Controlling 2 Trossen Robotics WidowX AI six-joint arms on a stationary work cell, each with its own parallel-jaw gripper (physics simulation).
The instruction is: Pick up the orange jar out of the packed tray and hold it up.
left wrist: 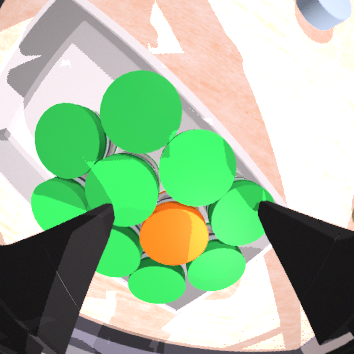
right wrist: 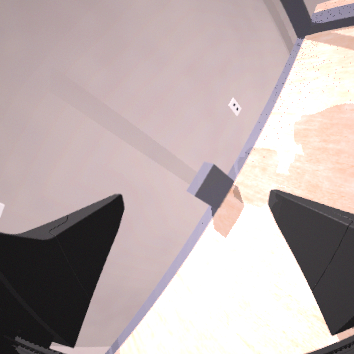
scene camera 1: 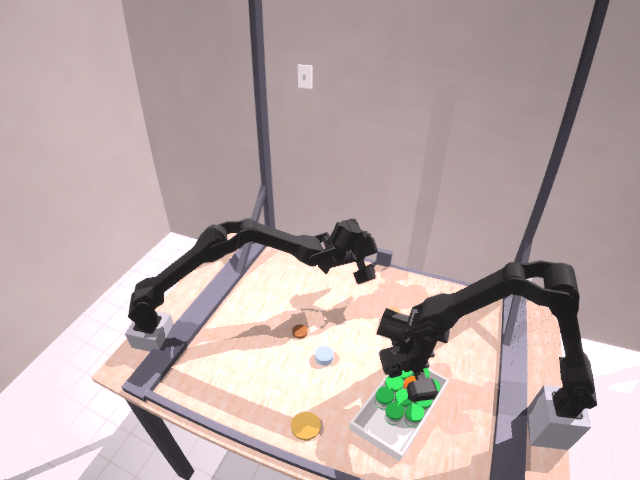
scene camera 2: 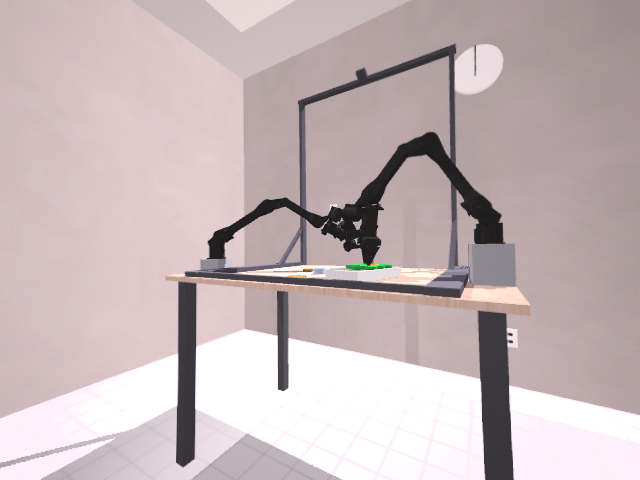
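Pixels of known places: left gripper, fingertip midpoint: (left wrist: 187, 209) (scene camera 1: 404, 382) (scene camera 2: 366, 264); right gripper, fingertip midpoint: (right wrist: 196, 199) (scene camera 2: 356, 241); left arm's base, link origin: (scene camera 1: 567, 405) (scene camera 2: 489, 243); right arm's base, link origin: (scene camera 1: 147, 323) (scene camera 2: 216, 258).
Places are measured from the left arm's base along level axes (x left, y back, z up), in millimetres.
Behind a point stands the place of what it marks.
The orange jar (scene camera 1: 408, 382) @(x -51, y -368, z -71 mm) (left wrist: 173, 234) @(x -47, y -359, z -71 mm) stands in the grey-white tray (scene camera 1: 379, 431) @(x 74, y -419, z -113 mm) (left wrist: 55, 70) @(x 85, y -434, z -113 mm) (scene camera 2: 345, 274) @(x 119, y -406, z -91 mm), packed among several jars with green lids (scene camera 1: 384, 396) @(x 1, y -422, z -71 mm) (left wrist: 141, 111) @(x -6, y -421, z -71 mm). My left gripper (left wrist: 187, 209) @(x -49, y -378, z -71 mm) (scene camera 2: 369, 261) @(x -49, y -378, z -71 mm) is open and empty, pointing down low over the packed jars. In the left wrist view the orange lid shows between its two fingers, slightly below the line of the tips; green lids also lie between or beside them. My right gripper (right wrist: 196, 199) @(x -445, y -524, z 20 mm) is open and empty, held above the far part of the table. The orange jar's body is mostly hidden by neighbouring jars.
A light blue cylinder (scene camera 1: 324, 354) @(x -106, y -593, z -93 mm) (left wrist: 327, 11) @(x -108, y -570, z -93 mm) and a brown-orange round piece (scene camera 1: 299, 330) @(x -180, y -683, z -105 mm) lie left of the tray. A flat yellow disc (scene camera 1: 306, 425) @(x 100, y -589, z -105 mm) lies near the front edge. A yellow thing (scene camera 1: 393, 311) partly shows behind the left arm. Dark frame rails edge the table.
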